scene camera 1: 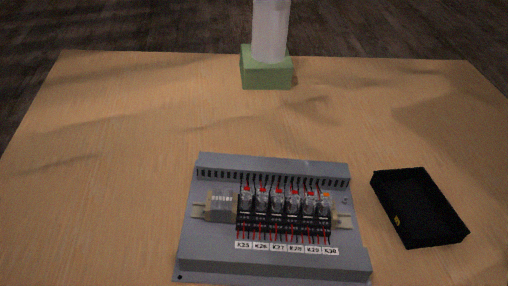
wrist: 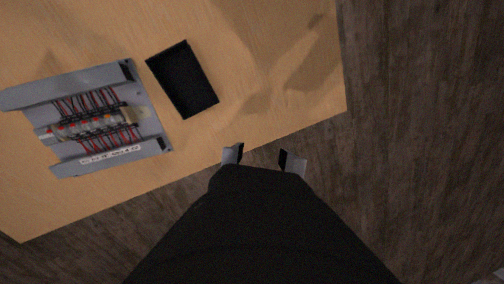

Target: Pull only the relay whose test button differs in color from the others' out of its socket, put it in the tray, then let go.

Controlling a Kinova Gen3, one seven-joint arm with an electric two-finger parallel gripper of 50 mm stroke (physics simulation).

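Frame: origin at the arm's base, x right, y back, z down, level; centimetres.
Where they show: gripper, fingertip midpoint: (wrist: 261,153); arm's base at its link origin: (scene camera 1: 268,54).
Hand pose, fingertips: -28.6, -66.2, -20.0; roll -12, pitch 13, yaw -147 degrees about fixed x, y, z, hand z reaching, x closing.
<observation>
Each offset is from my fingertips to the top centre of the thing, as dx, dy, dz. "spot": to the spot under its first point. Level surfaces: height alone.
The relay with the orange test button (scene camera 1: 325,204) (wrist: 109,119) sits in its socket at the right end of the relay row, above the label K30 in the scene view. The other relays {spot: +37.6, +16.6, +20.3} (scene camera 1: 277,201) (wrist: 73,129) in the row have red test buttons and sit in their sockets. The black tray {spot: +6.0, +17.8, +26.6} (scene camera 1: 424,202) (wrist: 184,82) lies on the table right of the relay panel, and no relay shows in it. My gripper (wrist: 261,153) is open and empty, high up near the table's front edge in the wrist view. It does not show in the scene view.
The grey panel (scene camera 1: 220,252) (wrist: 147,112) carries a wire duct {+35.4, +27.5, +22.6} (scene camera 1: 270,167) behind the relays and another in front. Grey terminal blocks {+46.9, +19.9, +22.3} (scene camera 1: 221,204) stand left of the relays. At the back of the table {dz +26.9} (scene camera 1: 125,135) stands a green block (scene camera 1: 266,77) with a white cylinder (scene camera 1: 270,30) on it.
</observation>
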